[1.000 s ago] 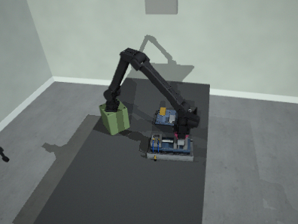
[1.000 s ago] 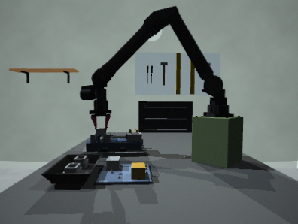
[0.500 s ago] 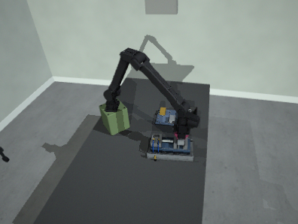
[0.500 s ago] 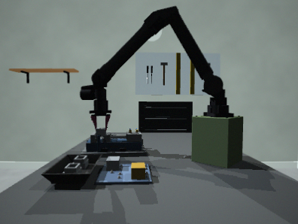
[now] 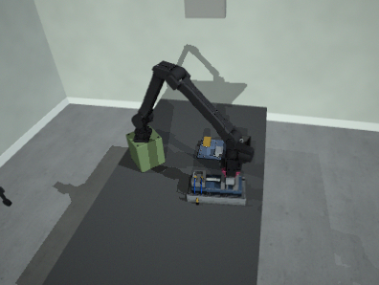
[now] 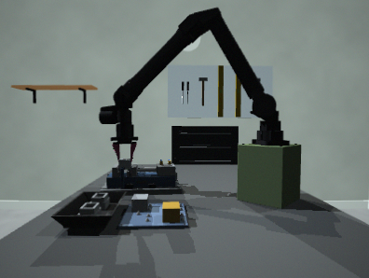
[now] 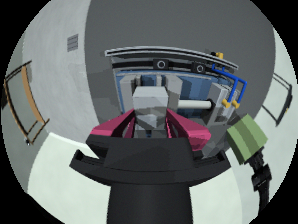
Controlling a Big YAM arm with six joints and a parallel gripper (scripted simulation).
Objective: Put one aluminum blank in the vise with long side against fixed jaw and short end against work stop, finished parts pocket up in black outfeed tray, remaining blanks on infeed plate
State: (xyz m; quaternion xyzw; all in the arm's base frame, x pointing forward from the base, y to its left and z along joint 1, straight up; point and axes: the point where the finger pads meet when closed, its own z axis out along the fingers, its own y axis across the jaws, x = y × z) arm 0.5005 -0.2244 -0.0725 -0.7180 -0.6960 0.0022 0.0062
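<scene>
The gray aluminum blank is 2 cm below my hand. The rest, counted from my hand: vise (7 cm behind, 1 cm to the left, 8 cm below); then yellow brass blank (14 cm behind, 39 cm to the left, 9 cm below).
</scene>
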